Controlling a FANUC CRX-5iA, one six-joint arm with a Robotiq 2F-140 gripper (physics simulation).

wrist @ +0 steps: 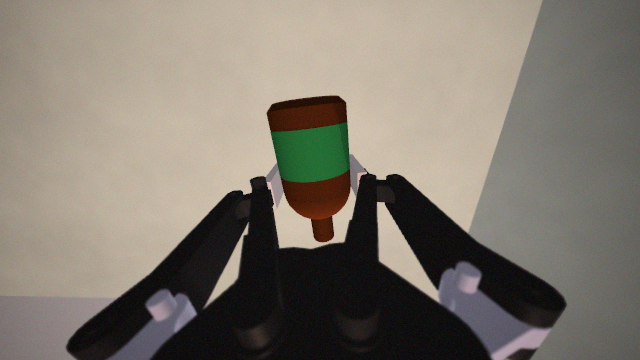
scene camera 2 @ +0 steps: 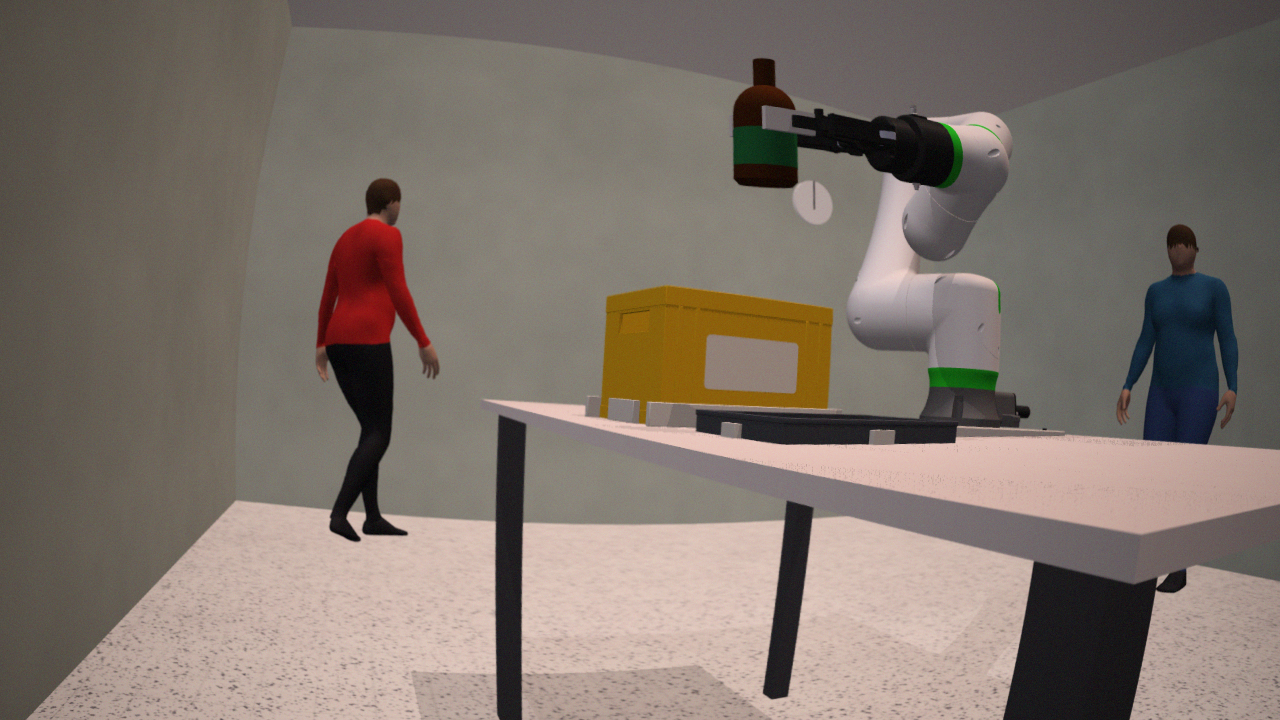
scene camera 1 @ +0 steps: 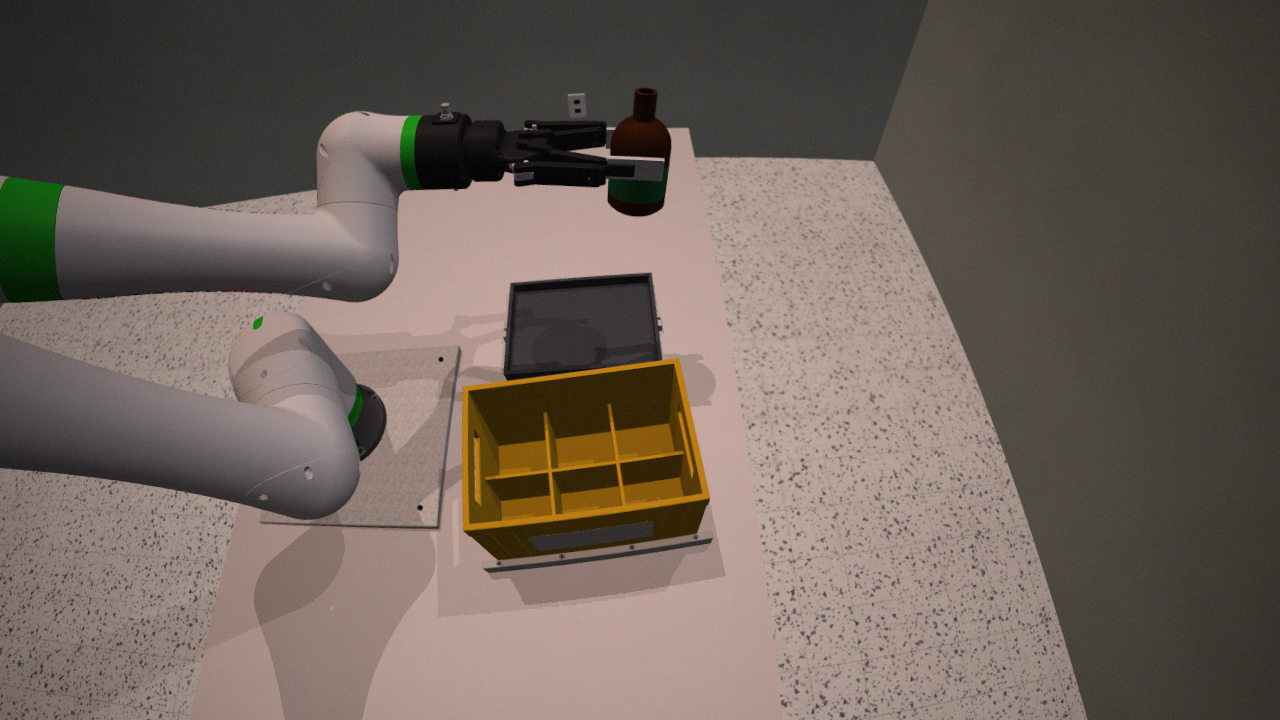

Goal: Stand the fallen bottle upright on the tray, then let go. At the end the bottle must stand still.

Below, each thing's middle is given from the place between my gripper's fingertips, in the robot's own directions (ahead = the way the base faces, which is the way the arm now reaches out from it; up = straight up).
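Scene:
Here the brown bottle (scene camera 1: 642,135) stands 30 mm behind my hand. The dark grey tray (scene camera 1: 556,326) is 340 mm below my hand, 120 mm behind it and 10 mm to the right of it. I see the yellow crate (scene camera 1: 592,459) too, and it is 300 mm to the right of my hand, 260 mm below it and 90 mm behind it.

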